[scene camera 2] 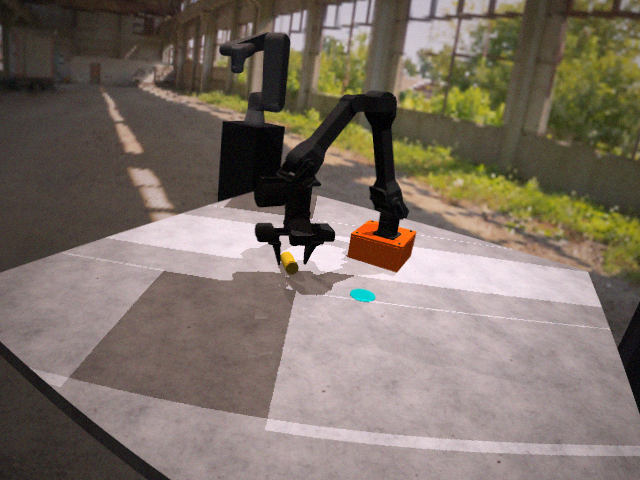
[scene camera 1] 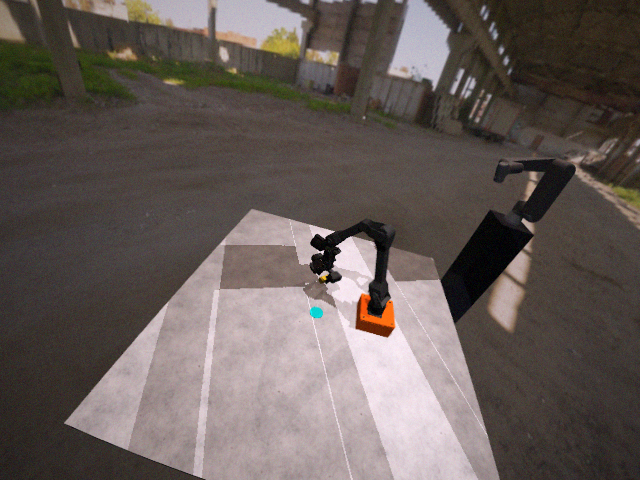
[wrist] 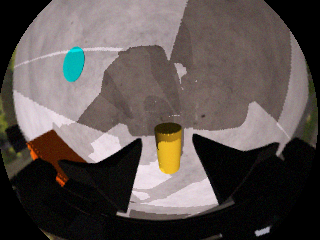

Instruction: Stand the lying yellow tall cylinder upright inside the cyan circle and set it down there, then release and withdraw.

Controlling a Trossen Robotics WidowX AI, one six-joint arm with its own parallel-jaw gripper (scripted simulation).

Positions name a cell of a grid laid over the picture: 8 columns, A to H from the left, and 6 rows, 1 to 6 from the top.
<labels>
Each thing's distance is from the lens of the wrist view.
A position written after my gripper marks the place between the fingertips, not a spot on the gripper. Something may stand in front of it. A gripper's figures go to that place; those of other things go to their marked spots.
my gripper (wrist: E4): 0.10 m
yellow cylinder (wrist: E4): 0.09 m
</labels>
